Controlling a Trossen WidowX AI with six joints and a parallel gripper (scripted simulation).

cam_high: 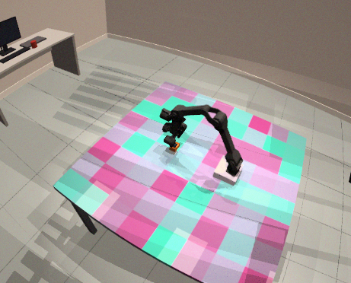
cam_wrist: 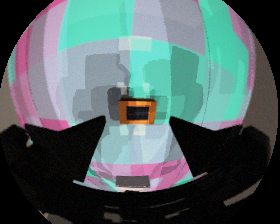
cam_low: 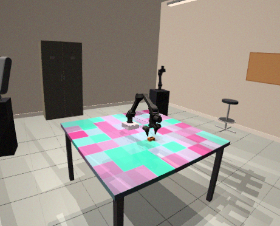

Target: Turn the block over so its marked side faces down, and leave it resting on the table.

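My gripper tip is now 3 cm above the orange block.
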